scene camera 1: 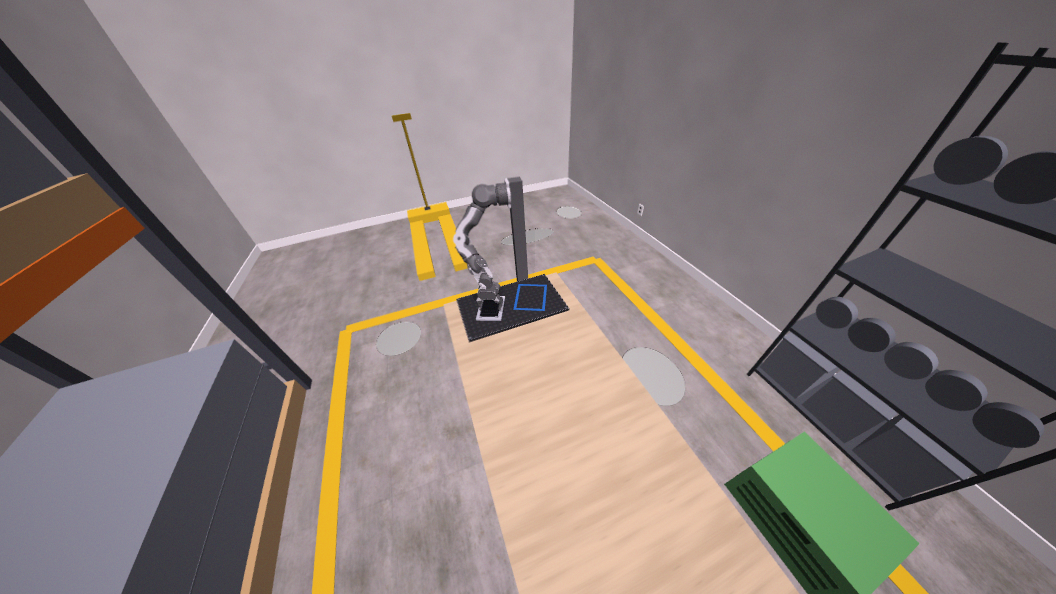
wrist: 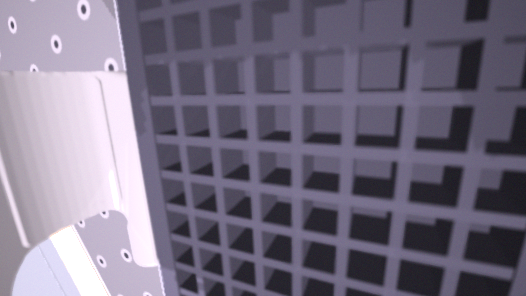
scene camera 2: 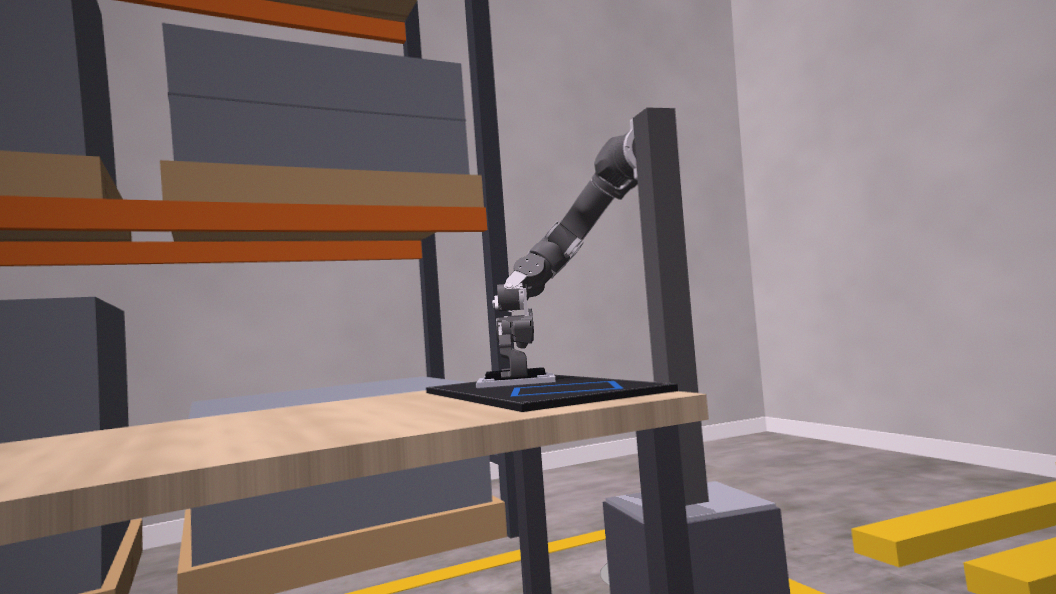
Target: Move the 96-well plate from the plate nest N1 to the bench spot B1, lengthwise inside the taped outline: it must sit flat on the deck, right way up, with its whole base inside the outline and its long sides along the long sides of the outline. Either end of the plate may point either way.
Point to a dark mounting post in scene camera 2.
655,133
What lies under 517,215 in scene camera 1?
A dark mounting post.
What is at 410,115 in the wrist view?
A 96-well plate.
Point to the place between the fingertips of my gripper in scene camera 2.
514,375
